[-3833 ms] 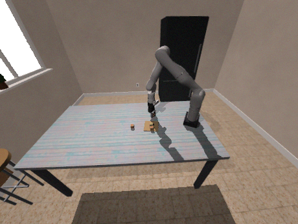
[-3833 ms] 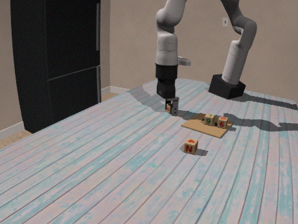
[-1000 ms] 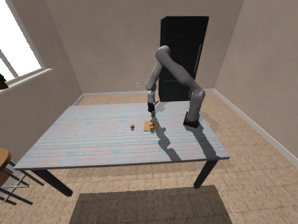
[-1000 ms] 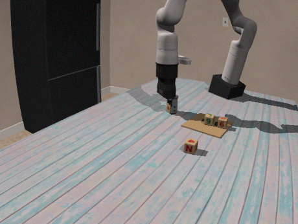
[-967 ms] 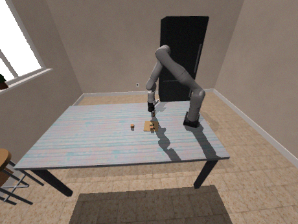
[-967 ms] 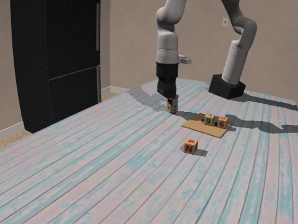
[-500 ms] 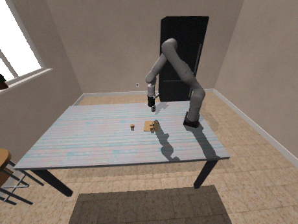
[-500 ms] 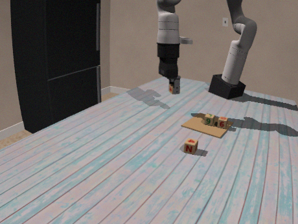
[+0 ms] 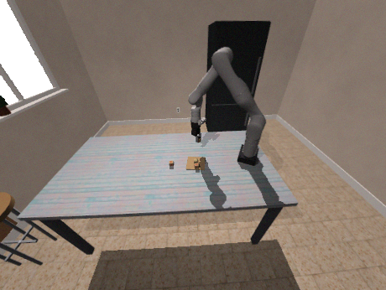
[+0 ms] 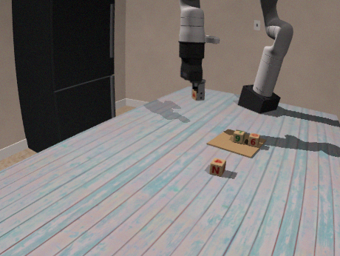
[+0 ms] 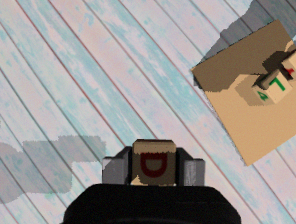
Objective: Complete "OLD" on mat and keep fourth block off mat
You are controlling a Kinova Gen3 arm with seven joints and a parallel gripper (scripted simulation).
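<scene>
The green l block lies 160 mm to the left of my hand and 100 mm below it. From my hand the other things lie so: tan mat 160 mm to the left, 120 mm below; then red d block right at my hand; then red o block 200 mm to the left, 100 mm below, 10 mm behind.
</scene>
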